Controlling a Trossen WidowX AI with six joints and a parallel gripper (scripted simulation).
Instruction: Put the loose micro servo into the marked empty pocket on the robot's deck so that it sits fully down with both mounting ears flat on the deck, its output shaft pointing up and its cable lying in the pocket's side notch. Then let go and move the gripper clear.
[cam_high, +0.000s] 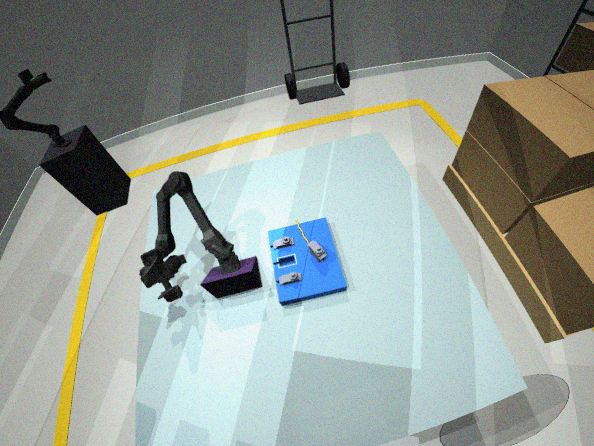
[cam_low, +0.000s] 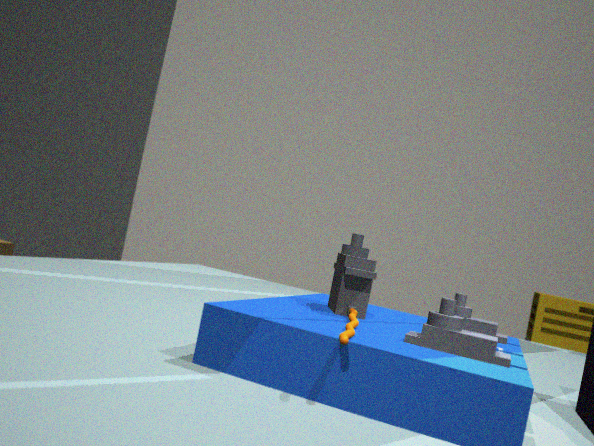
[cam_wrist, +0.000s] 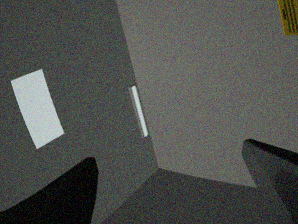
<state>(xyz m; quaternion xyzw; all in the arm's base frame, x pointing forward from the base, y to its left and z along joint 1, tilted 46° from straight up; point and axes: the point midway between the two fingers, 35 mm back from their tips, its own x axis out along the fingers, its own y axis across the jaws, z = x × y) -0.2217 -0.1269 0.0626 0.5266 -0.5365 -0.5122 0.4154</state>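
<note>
Now: the blue deck 520 mm ahead of my gripper tip, 240 mm below it and 40 mm to the left of it.
</note>
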